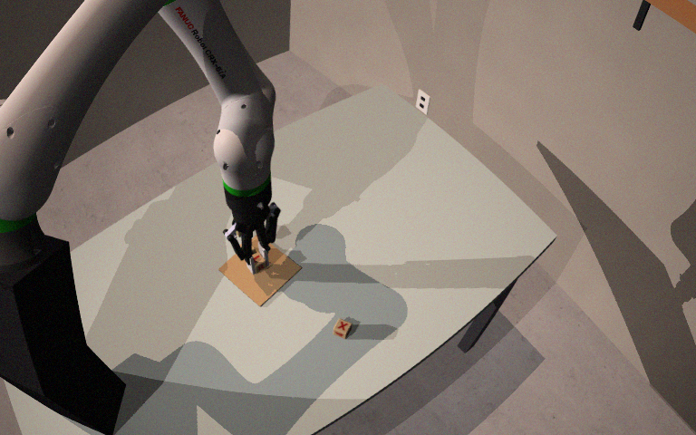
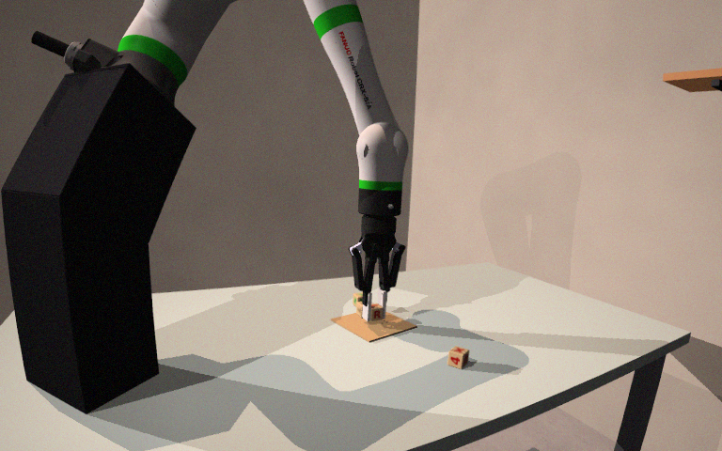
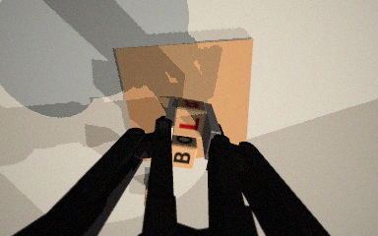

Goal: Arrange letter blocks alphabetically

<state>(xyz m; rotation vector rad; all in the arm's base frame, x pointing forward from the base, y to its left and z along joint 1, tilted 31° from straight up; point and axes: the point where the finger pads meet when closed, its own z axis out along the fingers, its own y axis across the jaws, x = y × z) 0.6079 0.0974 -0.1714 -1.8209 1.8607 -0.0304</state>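
My hand is 50 mm above the tan mat.
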